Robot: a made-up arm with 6 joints. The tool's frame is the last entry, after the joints.
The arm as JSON. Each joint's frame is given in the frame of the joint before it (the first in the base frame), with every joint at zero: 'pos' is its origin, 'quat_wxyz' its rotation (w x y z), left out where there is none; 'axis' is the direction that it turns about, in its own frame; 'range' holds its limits. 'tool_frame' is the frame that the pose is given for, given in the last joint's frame.
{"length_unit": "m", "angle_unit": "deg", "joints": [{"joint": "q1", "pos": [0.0, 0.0, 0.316], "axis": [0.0, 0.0, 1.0], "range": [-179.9, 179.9]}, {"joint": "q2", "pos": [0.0, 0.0, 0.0], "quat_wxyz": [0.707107, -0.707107, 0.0, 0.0], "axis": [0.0, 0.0, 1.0], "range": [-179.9, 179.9]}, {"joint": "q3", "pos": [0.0, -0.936, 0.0], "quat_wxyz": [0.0, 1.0, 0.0, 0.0], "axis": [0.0, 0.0, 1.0], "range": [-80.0, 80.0]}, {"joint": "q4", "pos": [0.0, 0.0, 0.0], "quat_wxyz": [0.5, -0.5, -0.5, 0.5], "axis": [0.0, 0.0, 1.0], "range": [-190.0, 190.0]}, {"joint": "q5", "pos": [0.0, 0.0, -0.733], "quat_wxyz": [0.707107, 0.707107, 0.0, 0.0], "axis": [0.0, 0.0, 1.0], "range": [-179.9, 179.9]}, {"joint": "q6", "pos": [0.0, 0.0, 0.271], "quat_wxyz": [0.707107, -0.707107, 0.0, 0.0], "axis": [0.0, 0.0, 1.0], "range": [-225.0, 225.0]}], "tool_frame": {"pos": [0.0, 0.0, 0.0], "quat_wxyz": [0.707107, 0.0, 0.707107, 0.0]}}
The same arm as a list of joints. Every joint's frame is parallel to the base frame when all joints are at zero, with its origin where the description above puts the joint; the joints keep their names.
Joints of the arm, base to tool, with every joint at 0 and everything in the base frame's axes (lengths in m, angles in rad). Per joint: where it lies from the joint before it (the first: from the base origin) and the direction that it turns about. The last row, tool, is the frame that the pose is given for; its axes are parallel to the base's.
q1: xyz 0 0 0.316 axis 0 0 1
q2: xyz 0 0 0 axis 0 1 0
q3: xyz 0 0 0.936 axis 0 -1 0
q4: xyz 0 0 0 axis -1 0 0
q5: xyz 0.733 0 0 axis 0 -1 0
q6: xyz 0 -0.271 0 axis -1 0 0
tool: xyz 0 0 0
Joint limits (rad, base to tool): -3.1398..3.1398 -3.1398..3.1398 -1.3963..1.3963 -3.3161..3.3161 -3.1398..3.1398 -3.927..3.927

